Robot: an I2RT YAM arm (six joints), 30 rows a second.
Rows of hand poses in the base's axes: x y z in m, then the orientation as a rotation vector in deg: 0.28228 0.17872 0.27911 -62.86 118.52 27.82; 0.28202 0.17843 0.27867 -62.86 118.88 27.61; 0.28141 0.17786 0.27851 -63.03 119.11 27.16; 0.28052 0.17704 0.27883 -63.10 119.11 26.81; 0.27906 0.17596 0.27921 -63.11 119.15 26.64; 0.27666 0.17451 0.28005 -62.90 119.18 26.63; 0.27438 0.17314 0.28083 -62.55 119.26 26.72; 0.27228 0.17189 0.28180 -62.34 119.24 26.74; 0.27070 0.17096 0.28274 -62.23 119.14 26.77; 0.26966 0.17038 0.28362 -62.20 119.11 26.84; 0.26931 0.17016 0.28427 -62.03 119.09 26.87
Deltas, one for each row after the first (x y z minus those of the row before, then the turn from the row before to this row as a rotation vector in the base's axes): -0.00026 -0.00029 -0.00044 -0.27 0.20 -0.14; -0.00061 -0.00057 -0.00016 -0.43 0.01 -0.07; -0.00089 -0.00082 0.00032 -0.23 -0.15 -0.06; -0.00146 -0.00108 0.00038 -0.12 -0.04 -0.05; -0.00240 -0.00145 0.00084 0.07 -0.01 -0.15; -0.00228 -0.00137 0.00078 0.17 0.06 -0.23; -0.00210 -0.00125 0.00097 0.11 -0.04 -0.14; -0.00158 -0.00093 0.00094 0.11 -0.08 -0.05; -0.00104 -0.00058 0.00088 0.07 0.00 0.01; -0.00035 -0.00022 0.00065 0.10 -0.03 -0.10
